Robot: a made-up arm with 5 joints.
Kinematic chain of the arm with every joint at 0, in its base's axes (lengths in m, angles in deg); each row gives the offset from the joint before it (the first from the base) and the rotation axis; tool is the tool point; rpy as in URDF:
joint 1: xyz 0 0 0.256 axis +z
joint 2: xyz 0 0 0 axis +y
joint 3: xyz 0.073 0 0.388 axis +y
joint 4: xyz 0.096 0 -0.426 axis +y
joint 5: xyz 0.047 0 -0.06 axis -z
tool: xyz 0 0 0 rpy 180 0 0
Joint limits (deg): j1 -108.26..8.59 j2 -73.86..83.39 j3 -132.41..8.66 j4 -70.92..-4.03 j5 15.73..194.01
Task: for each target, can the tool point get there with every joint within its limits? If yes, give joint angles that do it. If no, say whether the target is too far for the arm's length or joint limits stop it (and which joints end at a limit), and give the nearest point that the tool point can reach.
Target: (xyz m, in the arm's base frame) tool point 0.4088 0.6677 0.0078
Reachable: no: joint limits stop it (at a limit: joint 1) | nearest point 0.4983 0.0753 0.0078 | short by 0.599 m
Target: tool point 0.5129 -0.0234 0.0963
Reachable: yes | joints -2.61 38.83 -44.43 -45.12 127.98
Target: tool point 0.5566 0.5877 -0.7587
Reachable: no: too far | nearest point 0.5093 0.0769 -0.2615 | short by 0.714 m
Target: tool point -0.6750 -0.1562 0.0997
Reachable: no: joint limits stop it (at a limit: joint 1) | nearest point -0.1127 -0.3417 0.0997 | short by 0.592 m
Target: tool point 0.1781 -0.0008 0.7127
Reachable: yes | joints -0.27 -50.50 -37.00 -53.49 149.60
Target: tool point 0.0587 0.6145 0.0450
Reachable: no: joint limits stop it (at a limit: joint 2, joint 3, joint 4) | nearest point 0.0089 0.0933 0.0984 | short by 0.526 m
